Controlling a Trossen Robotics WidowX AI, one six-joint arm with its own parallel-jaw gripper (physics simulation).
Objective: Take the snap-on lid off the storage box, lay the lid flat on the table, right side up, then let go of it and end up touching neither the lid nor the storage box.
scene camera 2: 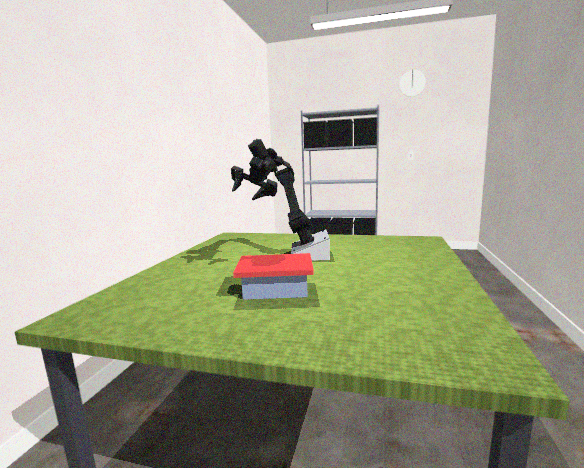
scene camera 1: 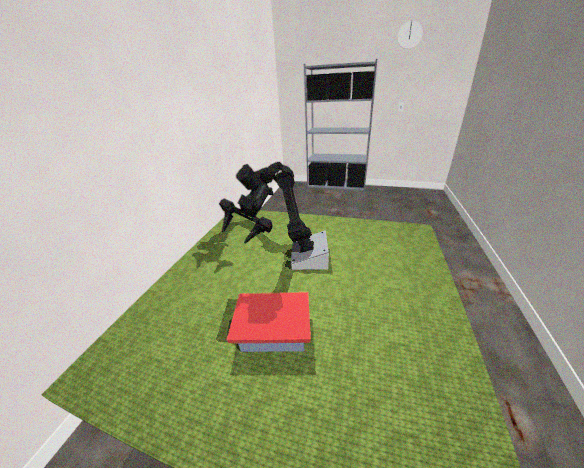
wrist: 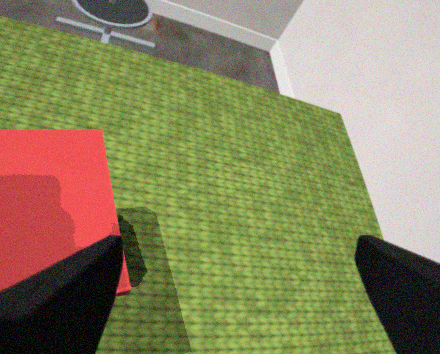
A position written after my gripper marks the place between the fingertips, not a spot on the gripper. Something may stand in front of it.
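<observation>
Through scene camera 1 I can see my gripper (scene camera 1: pixel 233 237) and a red lid (scene camera 1: pixel 262 317). Scene camera 2 gives me a blue-grey storage box (scene camera 2: pixel 271 287), along with the lid (scene camera 2: pixel 281 264) and my gripper (scene camera 2: pixel 242 195). The wrist view has the lid (wrist: pixel 64 202) in it, and my gripper (wrist: pixel 241 248) is there as well.
</observation>
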